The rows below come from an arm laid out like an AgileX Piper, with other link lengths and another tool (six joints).
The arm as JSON. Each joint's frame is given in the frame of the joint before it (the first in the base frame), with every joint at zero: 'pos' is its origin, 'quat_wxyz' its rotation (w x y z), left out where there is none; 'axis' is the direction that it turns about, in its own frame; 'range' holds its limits. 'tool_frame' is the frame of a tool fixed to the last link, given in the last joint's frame.
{
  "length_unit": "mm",
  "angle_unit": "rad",
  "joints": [
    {
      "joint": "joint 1",
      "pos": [
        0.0,
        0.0,
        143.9
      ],
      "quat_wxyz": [
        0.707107,
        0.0,
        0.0,
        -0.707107
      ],
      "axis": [
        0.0,
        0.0,
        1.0
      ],
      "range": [
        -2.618,
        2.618
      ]
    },
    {
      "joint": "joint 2",
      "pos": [
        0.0,
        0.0,
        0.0
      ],
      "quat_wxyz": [
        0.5,
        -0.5,
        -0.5,
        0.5
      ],
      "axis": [
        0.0,
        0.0,
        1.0
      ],
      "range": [
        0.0,
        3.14
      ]
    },
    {
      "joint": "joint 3",
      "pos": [
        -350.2,
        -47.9,
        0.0
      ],
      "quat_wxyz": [
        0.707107,
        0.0,
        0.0,
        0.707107
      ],
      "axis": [
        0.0,
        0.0,
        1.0
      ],
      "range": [
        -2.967,
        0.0
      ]
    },
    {
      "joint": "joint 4",
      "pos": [
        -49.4,
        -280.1,
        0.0
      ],
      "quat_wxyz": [
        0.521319,
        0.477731,
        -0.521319,
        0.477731
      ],
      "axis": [
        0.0,
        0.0,
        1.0
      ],
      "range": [
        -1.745,
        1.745
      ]
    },
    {
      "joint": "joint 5",
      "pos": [
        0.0,
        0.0,
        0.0
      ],
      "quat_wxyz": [
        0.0,
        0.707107,
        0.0,
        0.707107
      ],
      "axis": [
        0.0,
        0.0,
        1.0
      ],
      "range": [
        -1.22,
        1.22
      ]
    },
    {
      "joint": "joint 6",
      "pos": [
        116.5,
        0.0,
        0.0
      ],
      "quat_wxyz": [
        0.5,
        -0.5,
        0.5,
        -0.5
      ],
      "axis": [
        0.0,
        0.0,
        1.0
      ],
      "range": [
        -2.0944,
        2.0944
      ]
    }
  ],
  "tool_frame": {
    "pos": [
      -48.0,
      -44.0,
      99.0
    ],
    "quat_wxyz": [
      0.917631,
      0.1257,
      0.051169,
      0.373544
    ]
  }
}
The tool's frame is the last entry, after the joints.
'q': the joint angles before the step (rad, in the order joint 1, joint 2, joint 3, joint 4, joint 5, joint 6). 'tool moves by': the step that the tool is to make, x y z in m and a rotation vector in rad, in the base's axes. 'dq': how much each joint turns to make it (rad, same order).
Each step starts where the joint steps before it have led.
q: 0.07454 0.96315 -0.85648 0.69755 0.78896 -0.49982
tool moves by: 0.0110 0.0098 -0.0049 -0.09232 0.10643 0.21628
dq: 0.02484 0.18156 -0.15448 -0.01496 0.18737 -0.11641
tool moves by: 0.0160 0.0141 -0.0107 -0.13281 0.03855 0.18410
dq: 0.11478 0.15262 -0.14349 -0.11476 0.07708 -0.02594
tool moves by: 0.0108 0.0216 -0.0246 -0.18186 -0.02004 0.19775
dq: 0.17516 0.12658 -0.10004 -0.17733 0.01235 -0.00642
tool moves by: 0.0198 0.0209 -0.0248 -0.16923 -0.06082 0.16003
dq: 0.14275 0.12175 -0.08864 -0.17727 -0.01173 -0.00416
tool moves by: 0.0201 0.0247 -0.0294 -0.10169 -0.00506 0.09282
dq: 0.07948 0.13331 -0.07572 -0.08823 -0.00659 -0.00200
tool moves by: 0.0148 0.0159 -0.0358 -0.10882 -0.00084 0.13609
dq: 0.05868 0.12304 -0.05102 -0.06828 -0.00232 -0.06703
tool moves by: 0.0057 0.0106 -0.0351 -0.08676 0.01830 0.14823
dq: 0.04394 0.09912 -0.02276 -0.03256 -0.00341 -0.09832
